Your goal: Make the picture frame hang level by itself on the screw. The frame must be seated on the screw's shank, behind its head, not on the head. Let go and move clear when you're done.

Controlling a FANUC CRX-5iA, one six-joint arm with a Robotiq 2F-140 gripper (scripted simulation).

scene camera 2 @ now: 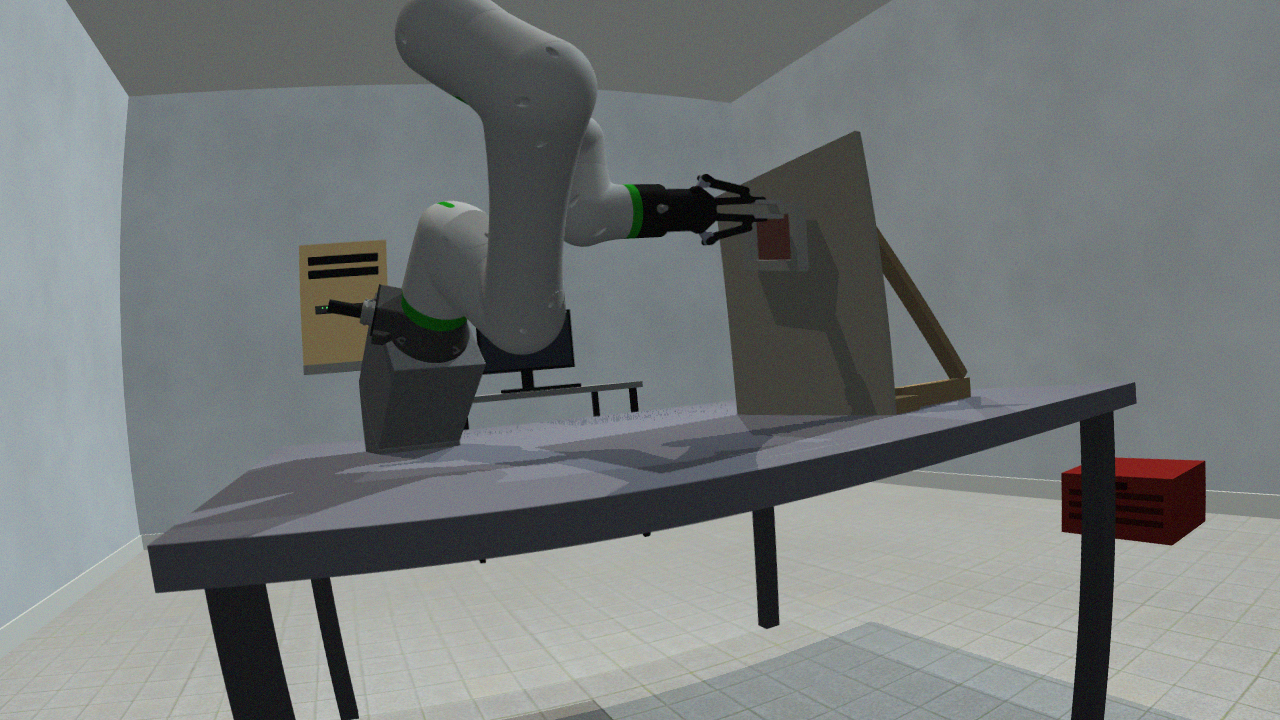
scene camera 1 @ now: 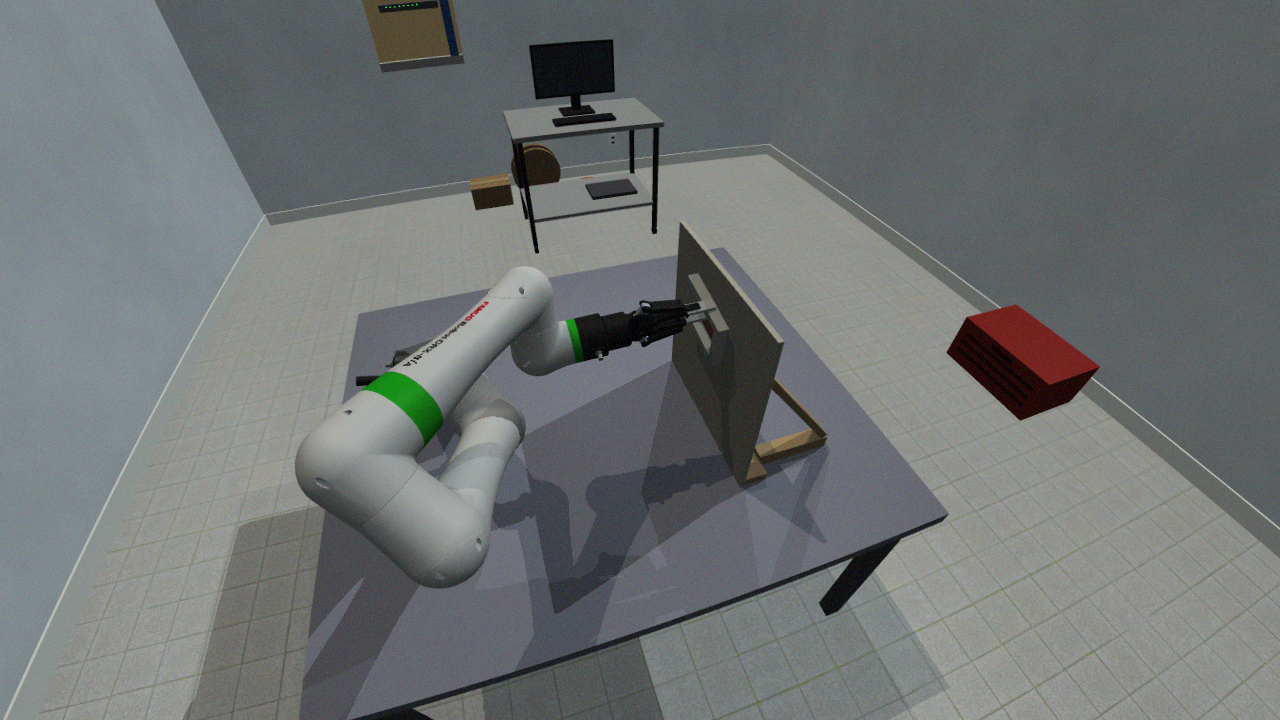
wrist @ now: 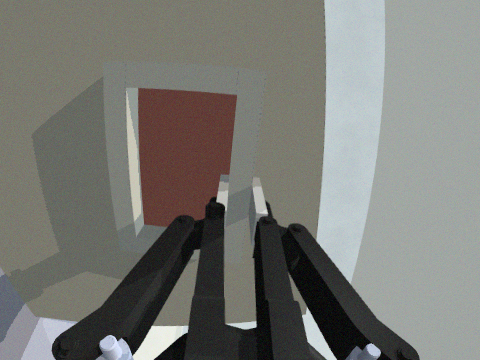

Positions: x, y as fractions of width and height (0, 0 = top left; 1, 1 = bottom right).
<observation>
I see my gripper (scene camera 1: 0.56, 0.43), a picture frame (scene camera 1: 0.56, 0.46) and an upright board (scene camera 2: 0.64, 0.48).
The picture frame shows as well in the wrist view (wrist: 0.35, 0.41). My gripper also shows in the wrist view (wrist: 0.50, 0.53). The upright board is seen too in scene camera 1 (scene camera 1: 0.57, 0.55) and in the wrist view (wrist: 0.14, 0.73).
</observation>
